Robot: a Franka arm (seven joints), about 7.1 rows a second.
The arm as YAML. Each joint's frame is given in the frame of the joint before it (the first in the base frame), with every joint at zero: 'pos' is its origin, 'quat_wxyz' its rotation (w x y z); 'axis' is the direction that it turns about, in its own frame. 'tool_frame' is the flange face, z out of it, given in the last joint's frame.
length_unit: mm
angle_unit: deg
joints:
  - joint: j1
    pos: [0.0, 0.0, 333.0]
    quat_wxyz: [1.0, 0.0, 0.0, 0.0]
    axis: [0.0, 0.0, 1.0]
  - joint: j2
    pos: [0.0, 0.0, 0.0]
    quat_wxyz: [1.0, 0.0, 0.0, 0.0]
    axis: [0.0, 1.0, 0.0]
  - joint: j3
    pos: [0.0, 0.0, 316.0]
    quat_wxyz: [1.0, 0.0, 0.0, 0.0]
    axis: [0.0, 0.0, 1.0]
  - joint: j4
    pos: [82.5, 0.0, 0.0]
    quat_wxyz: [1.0, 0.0, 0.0, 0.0]
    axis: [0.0, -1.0, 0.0]
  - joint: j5
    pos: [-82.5, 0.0, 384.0]
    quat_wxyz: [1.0, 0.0, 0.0, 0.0]
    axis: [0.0, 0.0, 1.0]
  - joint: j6
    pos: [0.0, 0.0, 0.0]
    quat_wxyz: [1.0, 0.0, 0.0, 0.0]
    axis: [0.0, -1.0, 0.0]
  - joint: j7
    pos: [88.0, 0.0, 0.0]
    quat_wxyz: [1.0, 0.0, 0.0, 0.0]
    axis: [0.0, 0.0, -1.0]
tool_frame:
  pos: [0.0, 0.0, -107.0]
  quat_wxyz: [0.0, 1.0, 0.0, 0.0]
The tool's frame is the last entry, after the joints.
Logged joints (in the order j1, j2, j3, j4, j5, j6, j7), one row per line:
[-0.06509, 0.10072, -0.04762, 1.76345, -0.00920, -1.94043, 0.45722]
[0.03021, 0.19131, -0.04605, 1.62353, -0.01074, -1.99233, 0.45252]
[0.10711, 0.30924, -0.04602, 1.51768, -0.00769, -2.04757, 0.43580]
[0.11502, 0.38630, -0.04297, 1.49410, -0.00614, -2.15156, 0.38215]
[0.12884, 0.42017, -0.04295, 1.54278, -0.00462, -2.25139, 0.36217]
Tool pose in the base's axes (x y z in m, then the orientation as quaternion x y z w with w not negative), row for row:
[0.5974, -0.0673, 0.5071, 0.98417, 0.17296, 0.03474, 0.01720]
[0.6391, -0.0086, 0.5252, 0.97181, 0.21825, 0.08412, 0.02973]
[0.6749, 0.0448, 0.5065, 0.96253, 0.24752, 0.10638, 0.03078]
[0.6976, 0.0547, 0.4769, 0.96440, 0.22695, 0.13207, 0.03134]
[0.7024, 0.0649, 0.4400, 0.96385, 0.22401, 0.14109, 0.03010]
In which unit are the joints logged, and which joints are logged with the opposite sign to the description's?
The joints are logged in radians. Opposite sign: j4, j6, j7.
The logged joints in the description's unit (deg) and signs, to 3 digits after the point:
[-3.729, 5.771, -2.728, -101.038, -0.527, 111.178, -26.197]
[1.731, 10.961, -2.638, -93.021, -0.615, 114.152, -25.927]
[6.137, 17.718, -2.637, -86.957, -0.441, 117.317, -24.970]
[6.590, 22.133, -2.462, -85.606, -0.352, 123.275, -21.896]
[7.382, 24.074, -2.461, -88.395, -0.265, 128.995, -20.751]

